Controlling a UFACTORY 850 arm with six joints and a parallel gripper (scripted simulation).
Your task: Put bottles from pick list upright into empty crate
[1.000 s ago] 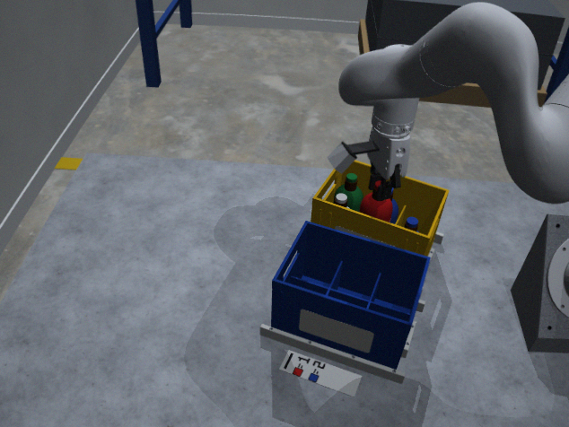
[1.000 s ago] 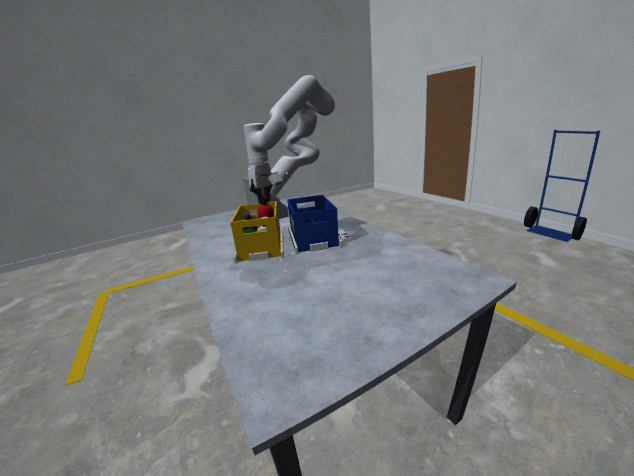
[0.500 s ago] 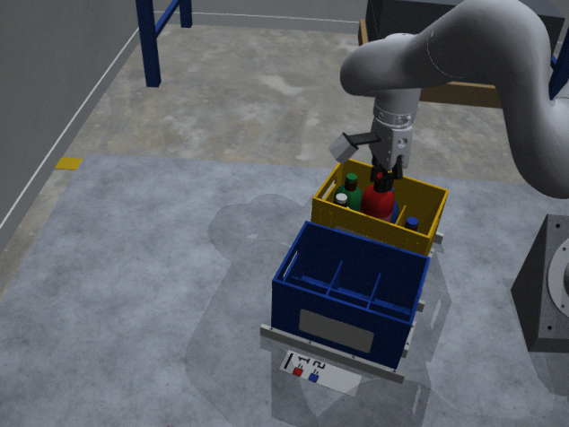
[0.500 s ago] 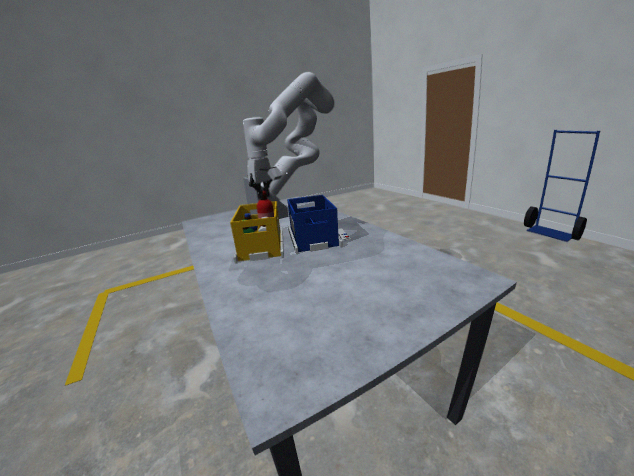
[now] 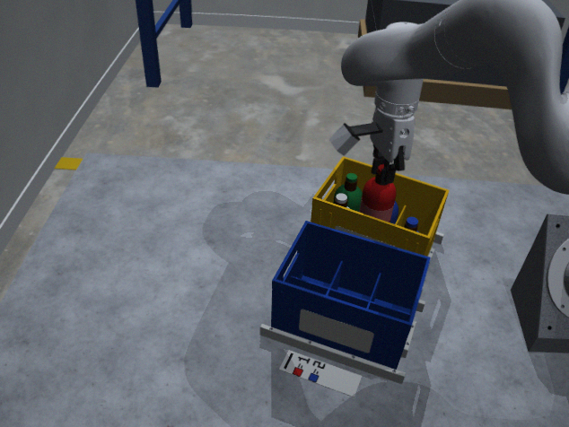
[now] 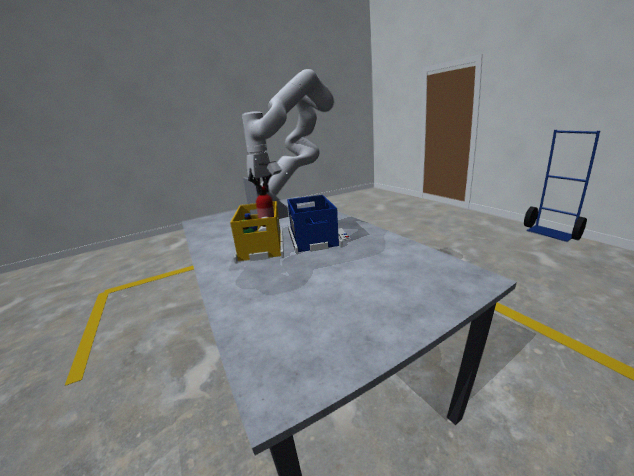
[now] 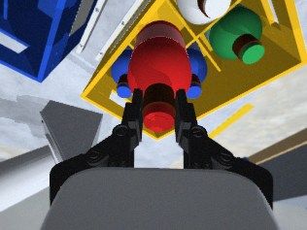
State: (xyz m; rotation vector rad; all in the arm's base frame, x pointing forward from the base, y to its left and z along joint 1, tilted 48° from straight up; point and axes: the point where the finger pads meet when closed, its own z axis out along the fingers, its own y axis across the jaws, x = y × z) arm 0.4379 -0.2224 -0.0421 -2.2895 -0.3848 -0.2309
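Now: the red-label bottle 7 cm below my hand. Also, from my hand: white-capped bottle: 18 cm below, 8 cm ahead, 4 cm to the right; yellow crate: 19 cm below, 4 cm to the right, 2 cm behind; green bottle: 18 cm below, 12 cm to the right, 5 cm ahead.
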